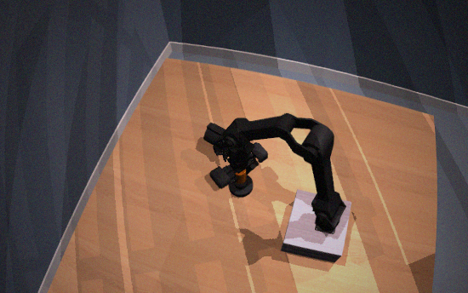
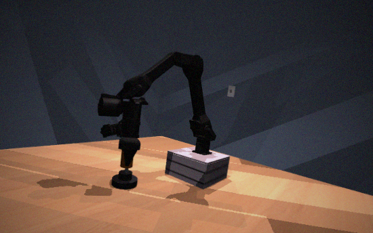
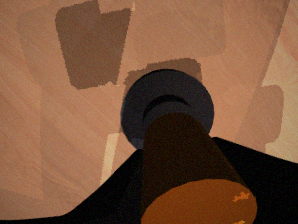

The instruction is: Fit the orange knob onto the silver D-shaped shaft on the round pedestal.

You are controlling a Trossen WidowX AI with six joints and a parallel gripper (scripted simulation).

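The round pedestal lies 4 cm below my gripper tip. Also, from my gripper tip: orange knob 3 cm above.
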